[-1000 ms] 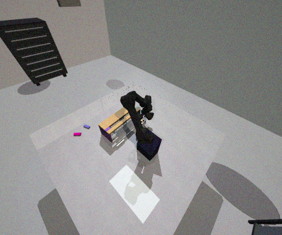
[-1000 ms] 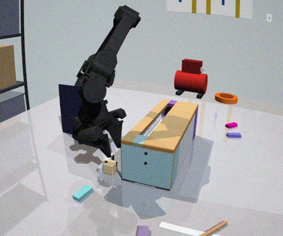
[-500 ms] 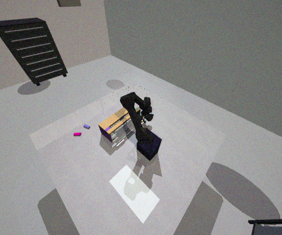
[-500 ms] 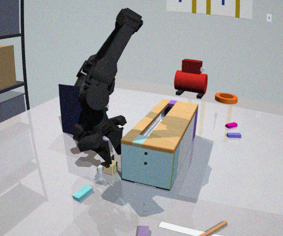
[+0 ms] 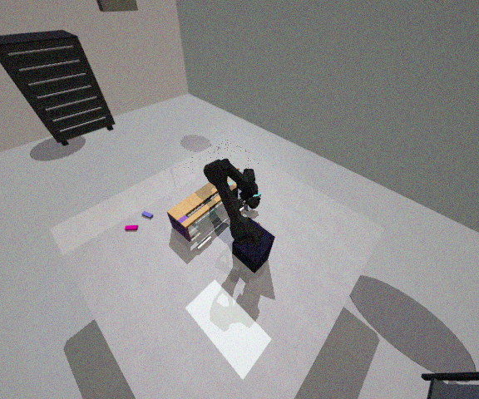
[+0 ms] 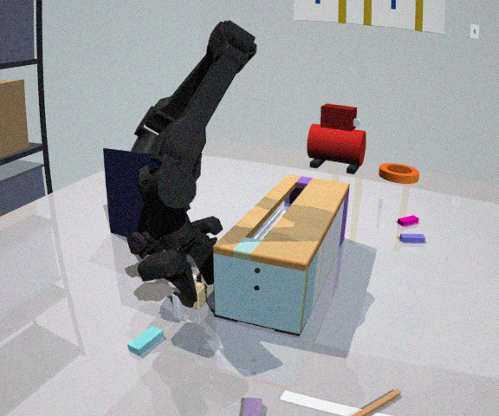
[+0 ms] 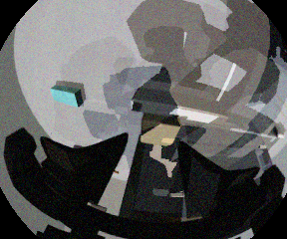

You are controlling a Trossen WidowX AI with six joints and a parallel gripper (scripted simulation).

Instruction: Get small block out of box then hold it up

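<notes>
Right now my gripper tip is 20 mm past the tan block and 10 mm above it. Round my gripper tip: purple brick (330 mm ahead, 410 mm to the left, 20 mm below); box (60 mm ahead, 170 mm to the left, 40 mm above); cyan block (30 mm behind, 130 mm to the right, 20 mm below).
</notes>
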